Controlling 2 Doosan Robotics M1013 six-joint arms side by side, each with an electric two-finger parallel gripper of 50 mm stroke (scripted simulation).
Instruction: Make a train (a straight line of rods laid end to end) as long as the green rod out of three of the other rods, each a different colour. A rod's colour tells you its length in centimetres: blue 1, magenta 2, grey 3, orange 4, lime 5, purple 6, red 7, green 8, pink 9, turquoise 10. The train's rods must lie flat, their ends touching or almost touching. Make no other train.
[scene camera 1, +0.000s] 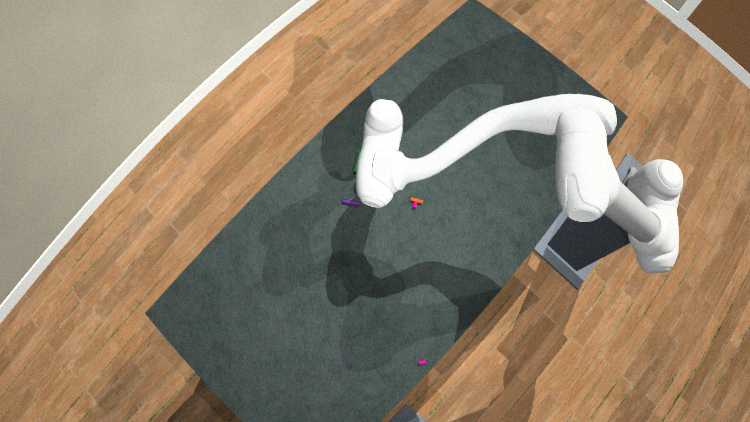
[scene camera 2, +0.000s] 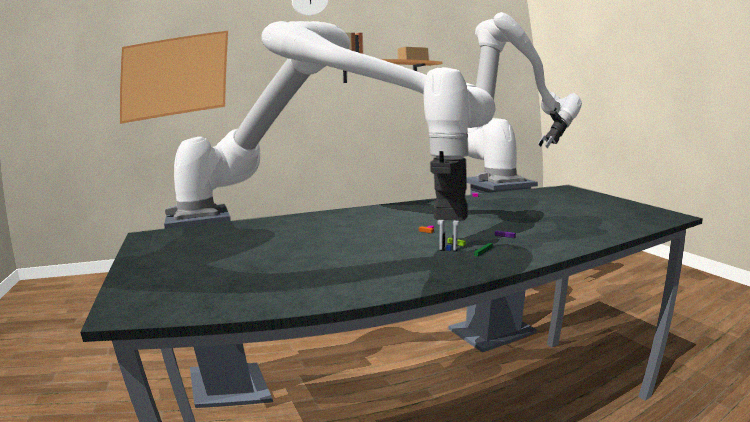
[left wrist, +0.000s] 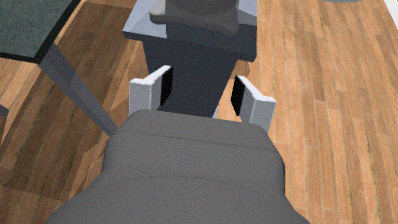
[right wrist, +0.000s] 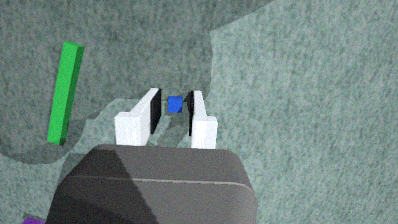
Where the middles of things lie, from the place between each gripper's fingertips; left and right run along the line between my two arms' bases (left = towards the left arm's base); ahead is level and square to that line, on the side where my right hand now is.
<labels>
My right gripper (scene camera 2: 448, 248) is now 60 mm to the right of the green rod (right wrist: 72, 53), 60 mm short of it and 20 mm above it.
The green rod is 105 cm to the right of my left hand, 91 cm ahead of it and 15 cm below it.
</labels>
